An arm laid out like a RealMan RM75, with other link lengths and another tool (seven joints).
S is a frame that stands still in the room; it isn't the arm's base.
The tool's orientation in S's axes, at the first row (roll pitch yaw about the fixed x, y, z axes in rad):
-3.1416, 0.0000, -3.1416
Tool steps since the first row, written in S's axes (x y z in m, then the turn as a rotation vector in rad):
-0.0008, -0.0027, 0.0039, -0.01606, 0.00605, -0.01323
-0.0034, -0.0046, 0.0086, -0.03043, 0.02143, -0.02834
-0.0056, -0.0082, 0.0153, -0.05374, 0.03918, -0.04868
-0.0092, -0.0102, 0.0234, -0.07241, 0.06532, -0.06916
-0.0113, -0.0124, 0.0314, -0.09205, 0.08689, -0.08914
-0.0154, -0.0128, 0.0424, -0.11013, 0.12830, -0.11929
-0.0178, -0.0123, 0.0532, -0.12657, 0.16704, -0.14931
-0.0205, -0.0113, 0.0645, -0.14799, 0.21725, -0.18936
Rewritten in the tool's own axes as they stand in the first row. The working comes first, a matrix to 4 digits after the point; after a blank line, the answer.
The tool's axes in the first row as the columns of a matrix, in S's axes (used below as rounded here):
-1.0000, 0.0000, 0.0000
0.0000, 1.0000, 0.0000
0.0000, 0.0000, -1.0000

0.0008, -0.0027, -0.0039, 0.01606, 0.00605, 0.01323
0.0034, -0.0046, -0.0086, 0.03043, 0.02143, 0.02834
0.0056, -0.0082, -0.0153, 0.05374, 0.03918, 0.04868
0.0092, -0.0102, -0.0234, 0.07241, 0.06532, 0.06916
0.0113, -0.0124, -0.0314, 0.09205, 0.08689, 0.08914
0.0154, -0.0128, -0.0424, 0.11013, 0.12830, 0.11929
0.0178, -0.0123, -0.0532, 0.12657, 0.16704, 0.14931
0.0205, -0.0113, -0.0645, 0.14799, 0.21725, 0.18936

